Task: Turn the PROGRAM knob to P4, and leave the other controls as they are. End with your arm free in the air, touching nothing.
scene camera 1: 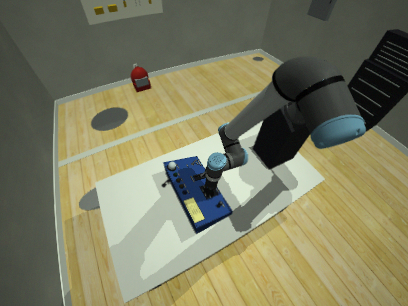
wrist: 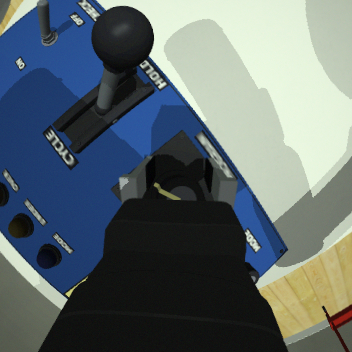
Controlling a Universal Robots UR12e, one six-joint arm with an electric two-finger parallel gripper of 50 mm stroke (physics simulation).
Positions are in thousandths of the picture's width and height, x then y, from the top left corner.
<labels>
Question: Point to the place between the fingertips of the gripper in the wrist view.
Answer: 510, 473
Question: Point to a black ball-topped lever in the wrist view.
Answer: At 342, 118
</labels>
